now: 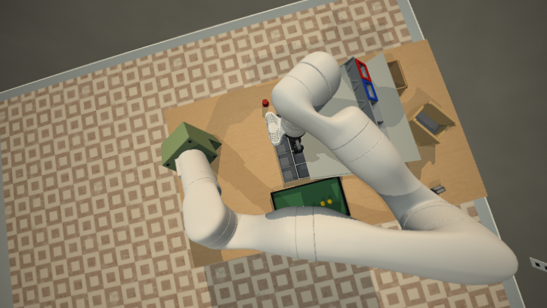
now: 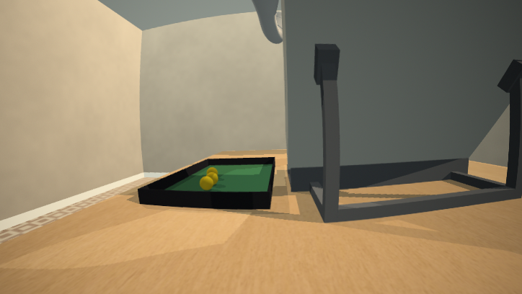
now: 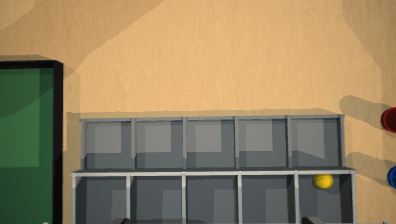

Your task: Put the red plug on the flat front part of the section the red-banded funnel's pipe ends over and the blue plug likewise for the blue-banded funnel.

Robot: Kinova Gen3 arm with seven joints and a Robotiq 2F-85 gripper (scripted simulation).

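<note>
My hand is 50 mm past the green marble tray, 330 mm to the left of it and 290 mm above it. Round my hand: grey cover: 150 mm ahead, 40 mm to the right, 90 mm below; then dark object: 540 mm ahead, 580 mm to the right, 280 mm below.
</note>
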